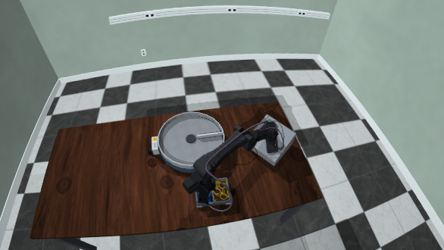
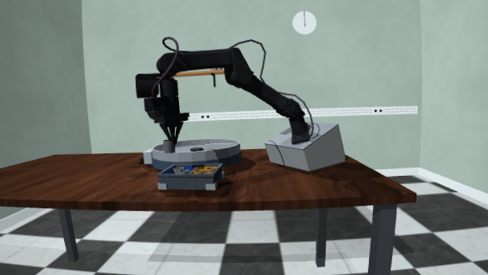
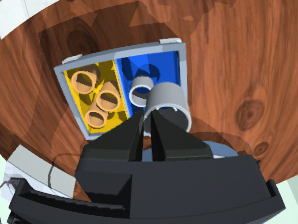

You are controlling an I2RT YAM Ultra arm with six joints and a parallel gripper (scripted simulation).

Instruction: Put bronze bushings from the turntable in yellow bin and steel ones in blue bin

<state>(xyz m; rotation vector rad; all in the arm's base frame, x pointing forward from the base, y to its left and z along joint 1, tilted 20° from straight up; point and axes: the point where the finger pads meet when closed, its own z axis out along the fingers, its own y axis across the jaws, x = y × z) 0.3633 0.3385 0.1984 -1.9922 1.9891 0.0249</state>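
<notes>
My gripper is now 1 cm short of the blue bin, 4 cm to the left of it and 13 cm above it. The rest, counted from my hand: grey turntable (12 cm ahead, 39 cm to the right, 10 cm below); yellow bin (8 cm behind, 5 cm to the right, 13 cm below); bin tray (4 cm behind, 4 cm to the right, 12 cm below).
</notes>
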